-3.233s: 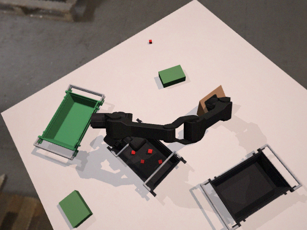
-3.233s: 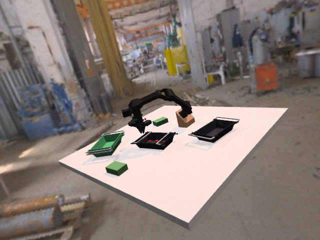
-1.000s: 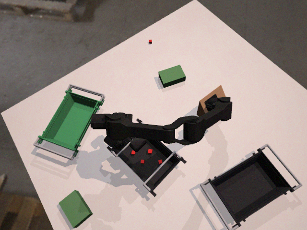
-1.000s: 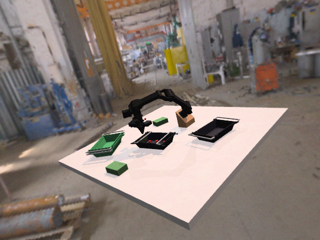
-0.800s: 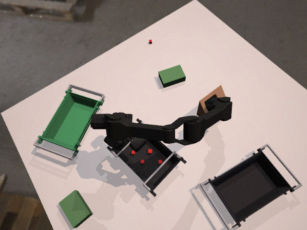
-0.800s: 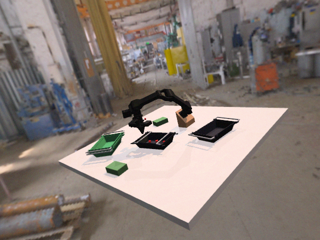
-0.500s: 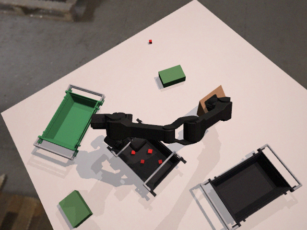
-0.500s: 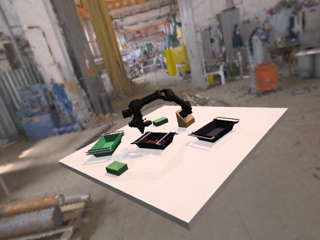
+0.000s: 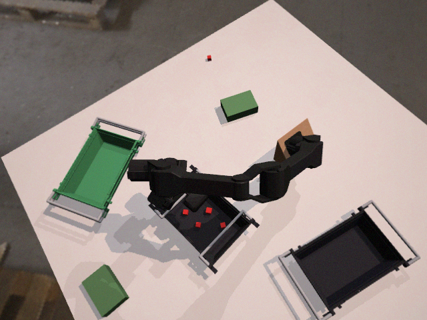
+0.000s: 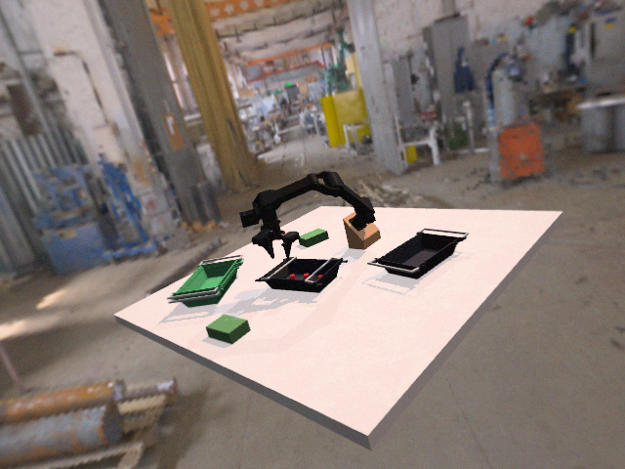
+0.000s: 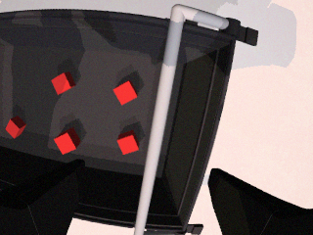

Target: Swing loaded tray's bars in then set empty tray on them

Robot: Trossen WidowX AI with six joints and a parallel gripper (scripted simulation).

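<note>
Right now my gripper tip is 27 cm past the black tray, 43 cm to the right of it and 6 cm above it.
</note>
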